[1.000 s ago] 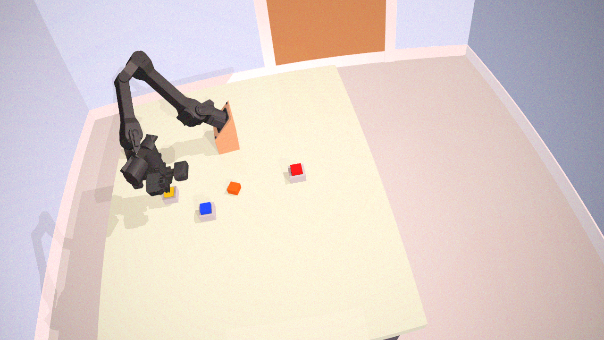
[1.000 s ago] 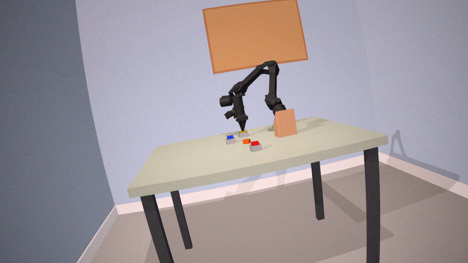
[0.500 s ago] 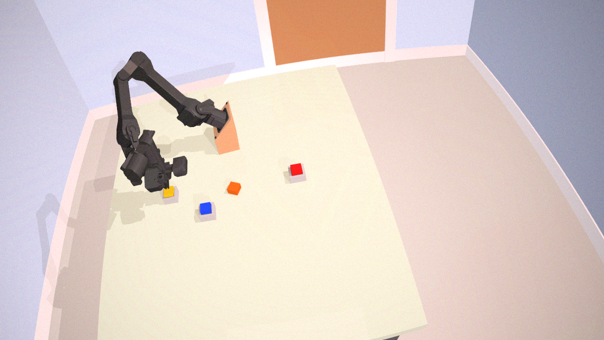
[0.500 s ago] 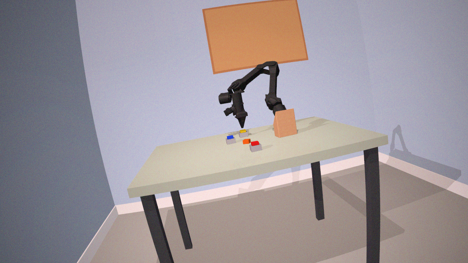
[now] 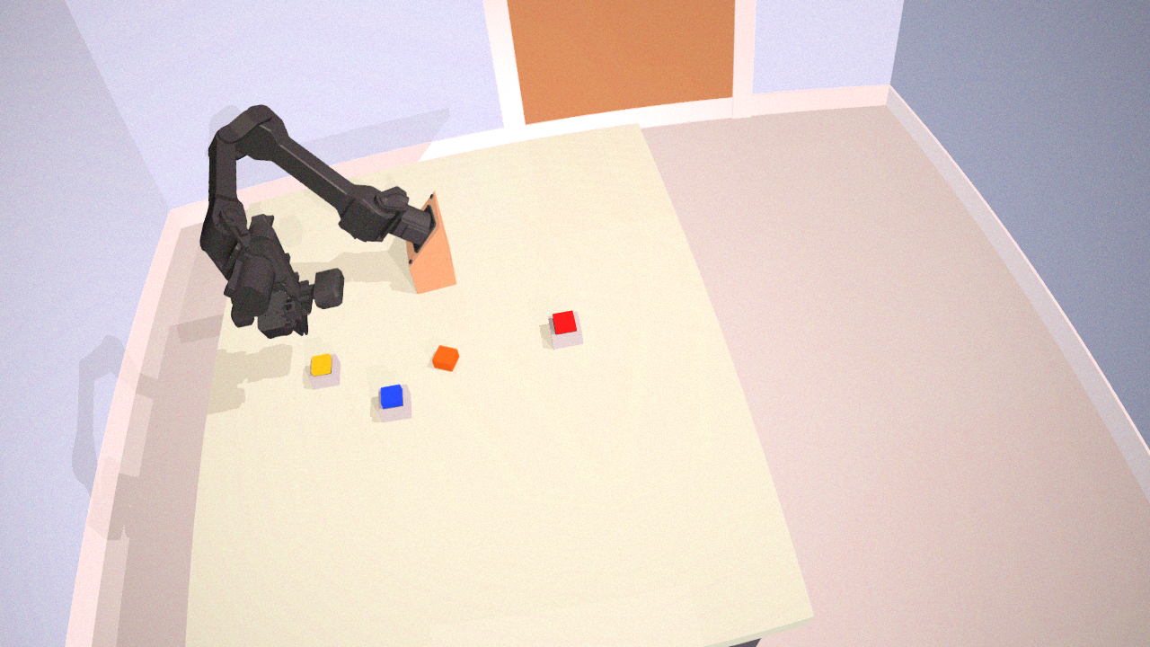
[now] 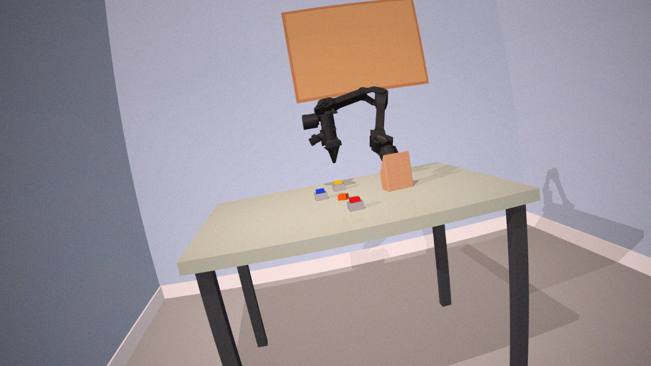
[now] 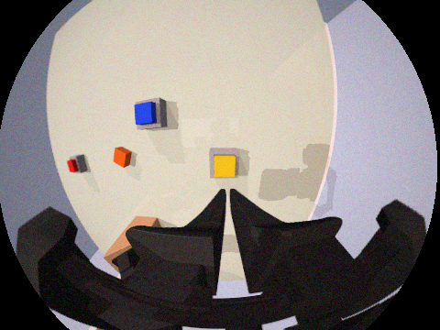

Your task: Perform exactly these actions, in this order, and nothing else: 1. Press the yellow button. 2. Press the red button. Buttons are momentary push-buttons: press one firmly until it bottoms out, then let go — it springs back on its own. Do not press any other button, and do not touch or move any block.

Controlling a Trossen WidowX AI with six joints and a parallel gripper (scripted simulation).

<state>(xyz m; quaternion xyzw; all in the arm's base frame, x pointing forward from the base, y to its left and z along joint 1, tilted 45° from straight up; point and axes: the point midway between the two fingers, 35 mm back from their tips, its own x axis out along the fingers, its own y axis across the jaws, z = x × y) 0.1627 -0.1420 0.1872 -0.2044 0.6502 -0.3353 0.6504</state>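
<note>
The red button lies 400 mm to the left of my gripper tip, 80 mm below it and 70 mm ahead of it. Also, from my gripper tip: orange block (210 mm to the left, 110 mm below, 50 mm ahead); then blue button (110 mm to the left, 110 mm ahead, 80 mm below); then yellow button (80 mm below).
</note>
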